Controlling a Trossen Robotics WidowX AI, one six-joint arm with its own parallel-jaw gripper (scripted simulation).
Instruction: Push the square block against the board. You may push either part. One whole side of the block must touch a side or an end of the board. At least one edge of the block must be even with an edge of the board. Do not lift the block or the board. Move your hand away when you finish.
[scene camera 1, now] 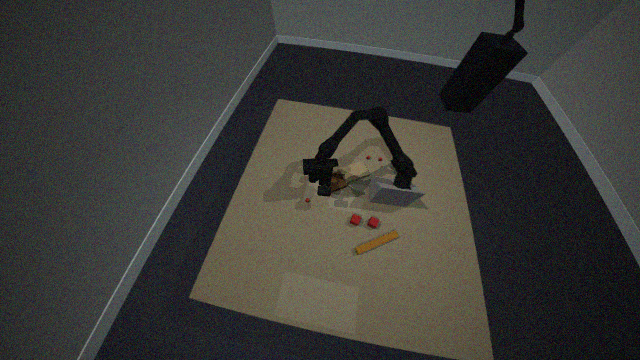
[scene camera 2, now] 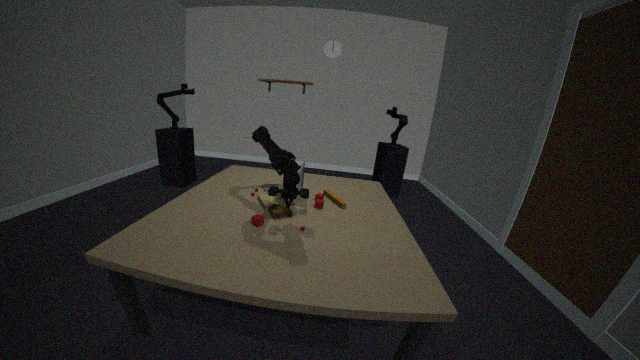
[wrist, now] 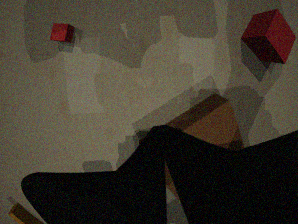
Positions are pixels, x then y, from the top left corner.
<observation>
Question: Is the gripper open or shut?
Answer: Shut.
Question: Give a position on a square block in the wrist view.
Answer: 212,120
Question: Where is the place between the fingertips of the gripper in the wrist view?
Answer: At 159,132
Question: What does the gripper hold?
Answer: Nothing.
</observation>
